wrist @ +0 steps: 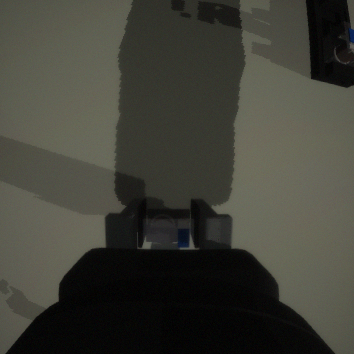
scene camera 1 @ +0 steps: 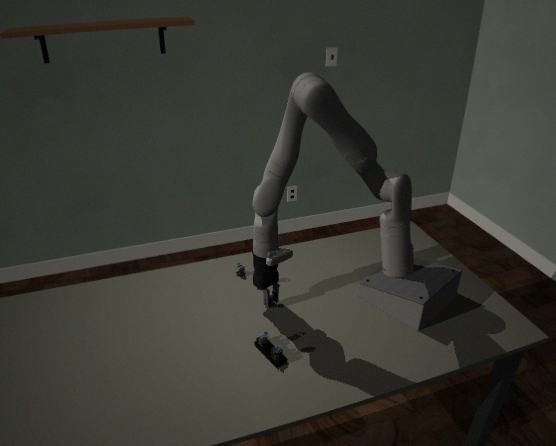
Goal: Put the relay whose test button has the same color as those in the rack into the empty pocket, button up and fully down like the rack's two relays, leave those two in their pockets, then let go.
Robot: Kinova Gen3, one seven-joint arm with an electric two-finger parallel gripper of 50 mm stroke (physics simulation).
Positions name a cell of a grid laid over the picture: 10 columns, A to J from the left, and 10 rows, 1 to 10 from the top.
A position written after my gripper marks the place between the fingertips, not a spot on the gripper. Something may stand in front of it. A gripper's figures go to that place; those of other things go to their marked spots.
Scene:
My gripper (wrist: E7): 0.18 m from the lens. A blue-button relay (wrist: E7): 0.16 m from the lens.

